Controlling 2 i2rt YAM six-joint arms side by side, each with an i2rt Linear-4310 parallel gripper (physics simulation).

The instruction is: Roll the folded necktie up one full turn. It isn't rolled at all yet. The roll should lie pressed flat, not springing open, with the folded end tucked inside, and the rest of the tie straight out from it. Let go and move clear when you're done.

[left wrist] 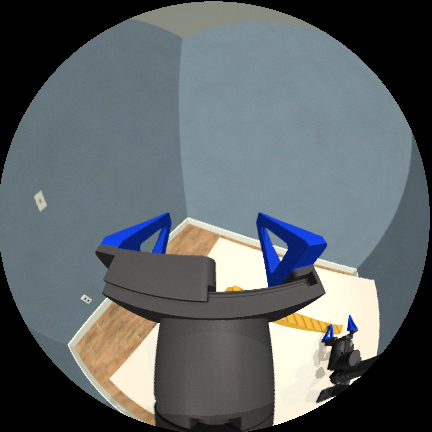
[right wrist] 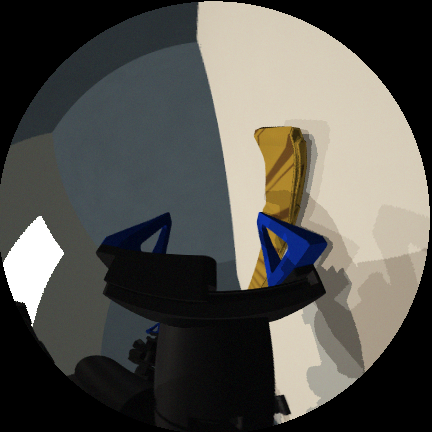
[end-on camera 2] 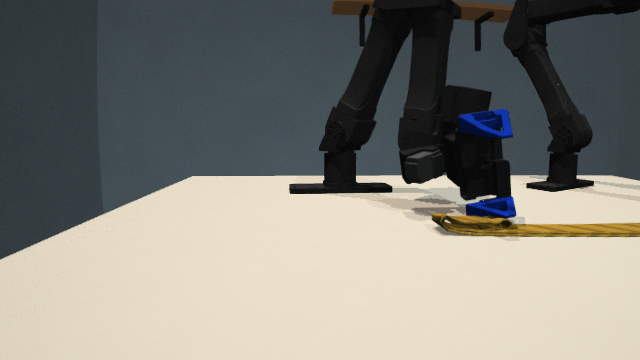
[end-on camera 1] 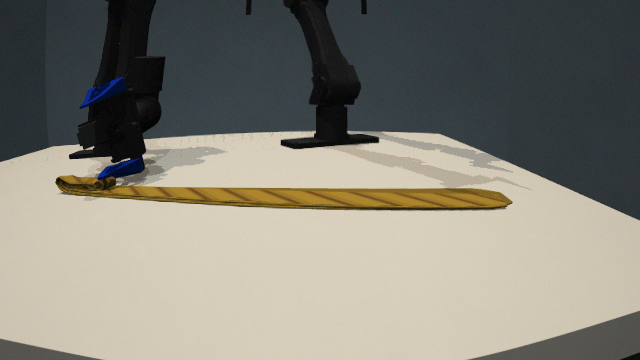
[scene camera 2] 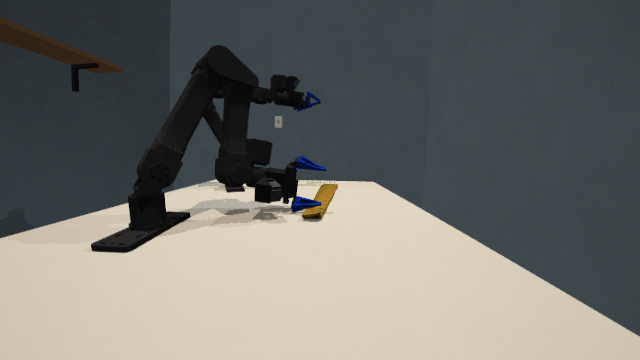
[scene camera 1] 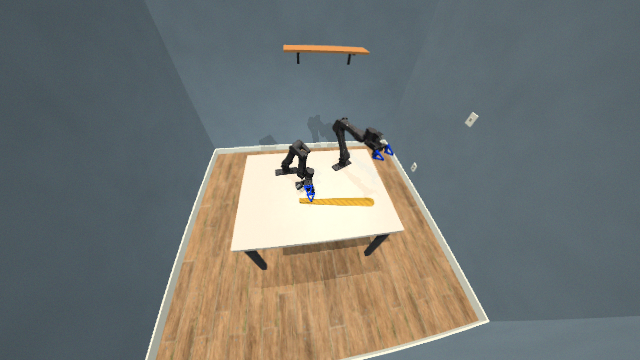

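Note:
The yellow striped necktie lies along the table. Its narrow end, at the left in both end-on views, is doubled back into a low, flattened loop with small gaps between layers; a small curl shows at its right end. The rest runs out nearly straight. My right gripper is open, one finger above the other; its lower finger is at the loop's right end, seemingly touching its top. My left gripper is open and empty, high above the table's right side.
The white table bears both arm bases behind the tie. An orange shelf is on the back wall. The right arm's shadow falls beside the loop.

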